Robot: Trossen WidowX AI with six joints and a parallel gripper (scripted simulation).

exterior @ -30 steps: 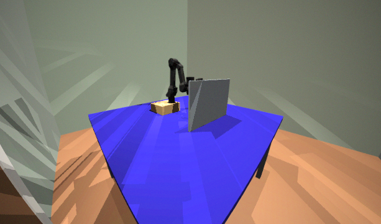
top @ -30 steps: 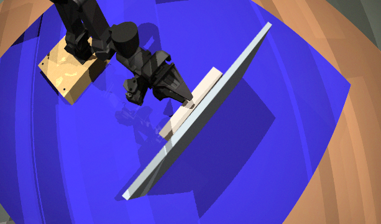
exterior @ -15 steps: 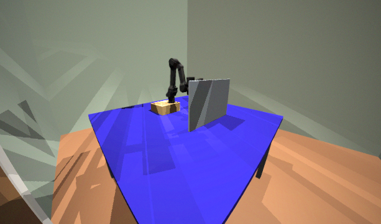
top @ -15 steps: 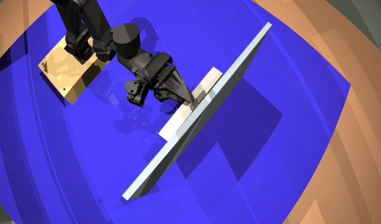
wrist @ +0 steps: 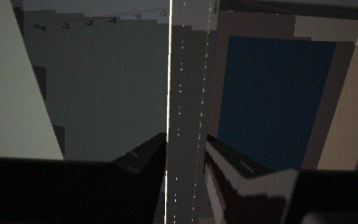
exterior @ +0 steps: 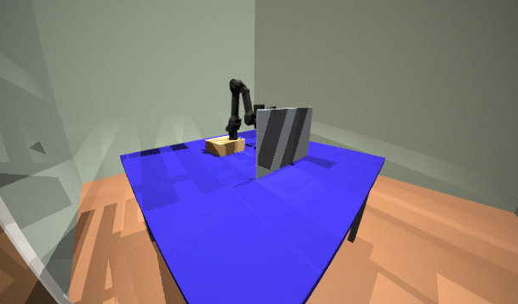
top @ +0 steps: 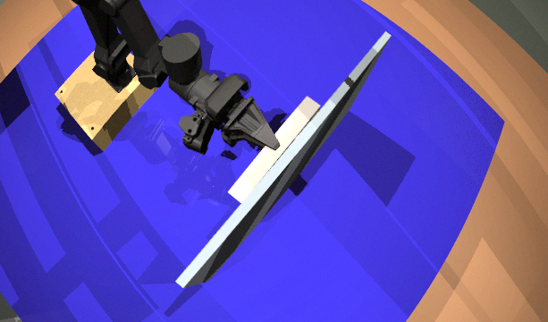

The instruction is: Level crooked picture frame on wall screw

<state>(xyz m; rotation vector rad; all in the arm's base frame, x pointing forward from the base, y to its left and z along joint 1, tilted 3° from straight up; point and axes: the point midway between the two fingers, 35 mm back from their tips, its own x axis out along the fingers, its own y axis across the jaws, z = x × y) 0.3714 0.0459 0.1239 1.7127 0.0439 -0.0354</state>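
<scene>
The picture frame lies 1 cm ahead of my gripper tip, 1 cm to the left of it and 5 cm below it. Also, from my gripper tip: grey wall panel (2 cm ahead, 1 cm to the left, 7 cm below).
</scene>
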